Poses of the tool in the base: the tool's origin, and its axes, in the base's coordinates. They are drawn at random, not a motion.
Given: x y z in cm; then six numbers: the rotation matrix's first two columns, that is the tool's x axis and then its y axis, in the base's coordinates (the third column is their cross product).
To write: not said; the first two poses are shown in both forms.
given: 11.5 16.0 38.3 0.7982 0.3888 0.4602 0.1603 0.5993 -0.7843
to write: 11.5 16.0 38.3 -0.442 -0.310 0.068 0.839
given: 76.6 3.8 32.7 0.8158 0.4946 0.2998 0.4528 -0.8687 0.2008
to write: 76.6 3.8 32.7 0.951 0.249 0.173 0.060
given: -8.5 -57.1 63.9 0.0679 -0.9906 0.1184 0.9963 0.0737 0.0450
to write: -8.5 -57.1 63.9 -0.024 -0.059 -0.680 0.730
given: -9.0 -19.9 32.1 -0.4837 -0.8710 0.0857 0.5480 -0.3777 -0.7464
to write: -9.0 -19.9 32.1 -0.242 0.334 -0.794 0.447
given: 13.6 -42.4 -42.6 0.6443 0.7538 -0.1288 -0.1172 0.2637 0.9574
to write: 13.6 -42.4 -42.6 0.530 0.300 0.296 0.736
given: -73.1 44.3 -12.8 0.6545 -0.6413 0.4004 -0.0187 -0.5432 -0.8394
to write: -73.1 44.3 -12.8 -0.801 0.206 -0.361 0.431
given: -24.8 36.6 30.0 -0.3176 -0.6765 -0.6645 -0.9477 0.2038 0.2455
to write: -24.8 36.6 30.0 -0.544 0.746 0.319 0.212
